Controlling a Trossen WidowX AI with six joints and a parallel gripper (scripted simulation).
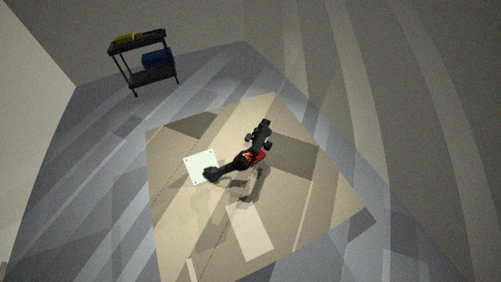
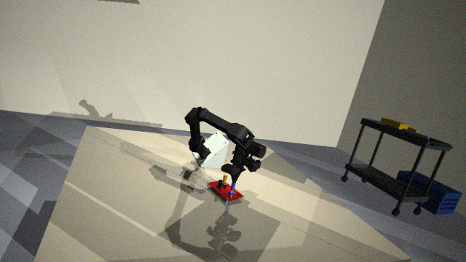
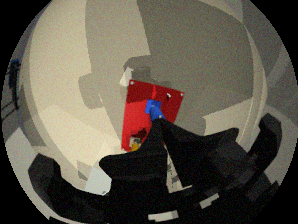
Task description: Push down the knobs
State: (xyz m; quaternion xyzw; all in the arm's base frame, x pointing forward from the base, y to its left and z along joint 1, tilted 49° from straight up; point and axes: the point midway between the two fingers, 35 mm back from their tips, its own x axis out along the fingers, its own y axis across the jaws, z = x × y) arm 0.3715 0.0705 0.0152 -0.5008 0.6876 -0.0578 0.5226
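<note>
Right now the blue knob is 1 cm below my gripper tip. The rest, counted from my gripper tip: yellow knob: 8 cm behind, 1 cm to the right, 2 cm below.
</note>
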